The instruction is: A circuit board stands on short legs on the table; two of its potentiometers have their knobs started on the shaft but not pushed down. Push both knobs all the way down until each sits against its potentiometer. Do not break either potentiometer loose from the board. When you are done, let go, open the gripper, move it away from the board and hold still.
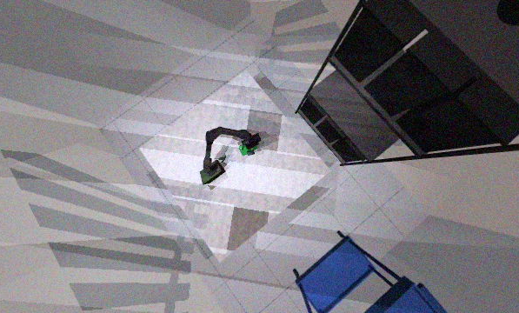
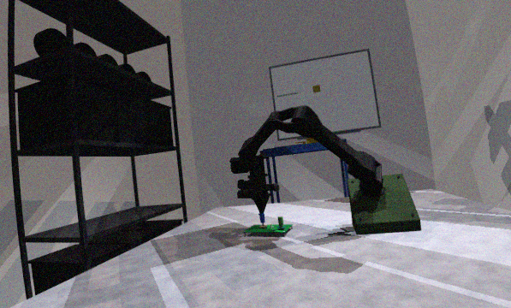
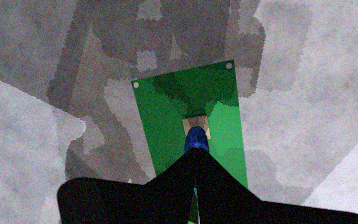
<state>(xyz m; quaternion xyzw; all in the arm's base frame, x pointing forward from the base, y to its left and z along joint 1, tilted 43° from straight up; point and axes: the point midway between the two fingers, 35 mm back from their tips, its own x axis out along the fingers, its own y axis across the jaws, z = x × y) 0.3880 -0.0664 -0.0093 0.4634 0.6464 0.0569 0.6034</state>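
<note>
The blue knob is 1 cm below my gripper tip. From my gripper tip the other things lie so: green knob (7 cm behind, 4 cm to the left, 2 cm below).
</note>
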